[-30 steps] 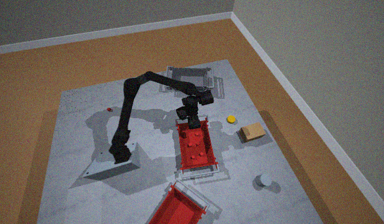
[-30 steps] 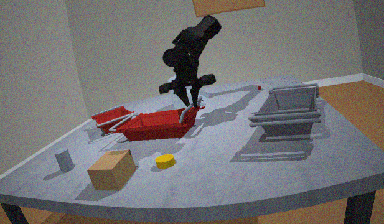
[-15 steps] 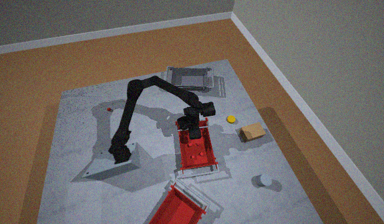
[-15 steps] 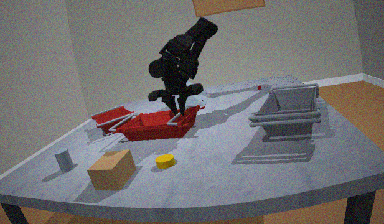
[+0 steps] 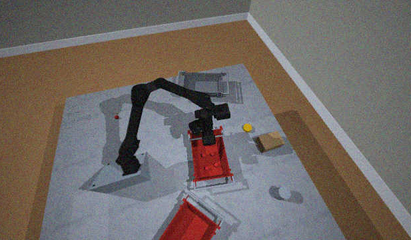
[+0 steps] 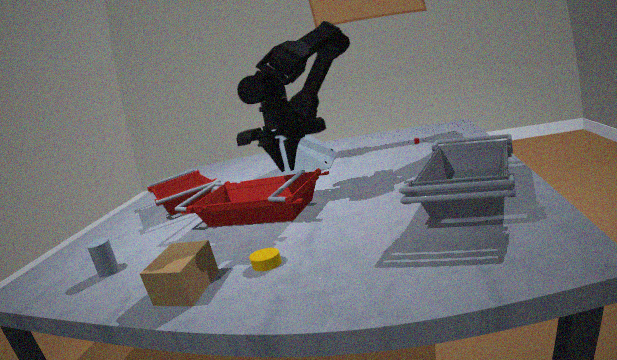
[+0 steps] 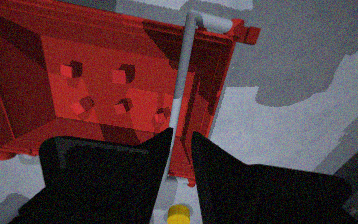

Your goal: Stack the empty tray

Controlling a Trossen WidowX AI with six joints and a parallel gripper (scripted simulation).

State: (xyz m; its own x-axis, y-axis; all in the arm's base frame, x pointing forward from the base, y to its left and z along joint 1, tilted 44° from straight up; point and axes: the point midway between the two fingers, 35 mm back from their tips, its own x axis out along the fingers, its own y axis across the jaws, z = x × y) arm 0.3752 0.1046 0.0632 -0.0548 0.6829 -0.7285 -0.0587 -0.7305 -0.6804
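Now: gripper tip 44 cm to the left of the red tray, 20 cm past it and 5 cm above it. From my gripper tip the other things lie so: tan box 34 cm ahead, 9 cm to the right, 6 cm below; then grey cylinder 35 cm to the right, 29 cm ahead, 6 cm below; then yellow disc 26 cm ahead, 8 cm below, 2 cm to the left.
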